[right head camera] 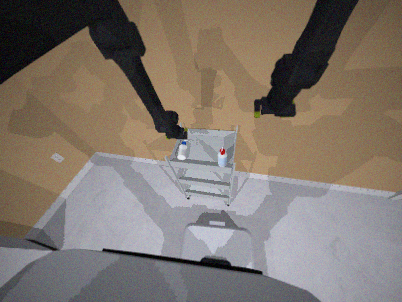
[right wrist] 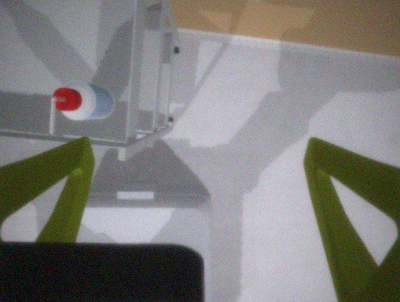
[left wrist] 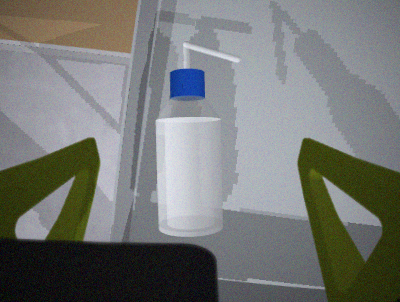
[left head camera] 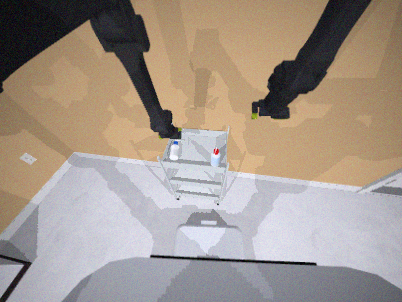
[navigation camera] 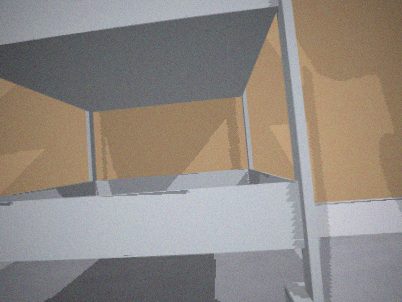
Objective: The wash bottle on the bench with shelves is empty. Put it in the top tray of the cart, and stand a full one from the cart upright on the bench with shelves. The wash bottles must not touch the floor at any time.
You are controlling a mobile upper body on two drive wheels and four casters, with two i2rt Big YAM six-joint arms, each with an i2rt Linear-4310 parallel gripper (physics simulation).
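Places are measured from the left arm's base along level axes (x ahead, y left, z up), in metres.
Pixels of known places: left gripper, between the fingertips: (right head camera: pixel 179 135) (left wrist: pixel 198 150) (left head camera: pixel 172 135); right gripper, between the fingertips: (right head camera: pixel 267 116) (right wrist: pixel 199 149) (left head camera: pixel 262 118).
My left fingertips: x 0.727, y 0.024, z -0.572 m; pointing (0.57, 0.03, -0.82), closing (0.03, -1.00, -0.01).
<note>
For each thing: its top centre in the pictures, then the offset to it from my left fingertips.
- clear-and-white wash bottle with a blue cap, centre of its top: (left wrist: pixel 198 132) (left head camera: pixel 175 145) (right head camera: pixel 183 145) dx +0.012, dy +0.002, dz -0.112 m
- light-blue lower part, centre of its top: (right wrist: pixel 51 105) (right head camera: pixel 221 148) (left head camera: pixel 216 148) dx -0.103, dy -0.280, dz -0.002 m
A clear-and-white wash bottle with a blue cap (left head camera: pixel 174 151) (right head camera: pixel 182 151) (left wrist: pixel 189 175) stands upright in the top tray of the cart (left head camera: pixel 192 163) (right head camera: pixel 200 163) (navigation camera: pixel 150 225), near its left side. My left gripper (left head camera: pixel 170 133) (right head camera: pixel 177 133) (left wrist: pixel 198 150) is open and empty, apart from this bottle, which shows beyond the fingers in the left wrist view. A wash bottle with a red cap and light-blue lower part (left head camera: pixel 215 158) (right head camera: pixel 222 159) (right wrist: pixel 89 102) stands upright near the tray's right side. My right gripper (left head camera: pixel 268 117) (right head camera: pixel 271 115) (right wrist: pixel 199 149) is open and empty, right of the cart. I cannot identify the bench with shelves.
The cart's corner posts rise beside the tray, and its lower shelves show below. A tan wall (left head camera: pixel 310 150) (right head camera: pixel 320 155) stands behind the cart. My grey base (left head camera: pixel 200 280) (right head camera: pixel 165 285) is at the bottom of the head views. A pale structure (left head camera: pixel 385 184) shows at the right edge.
</note>
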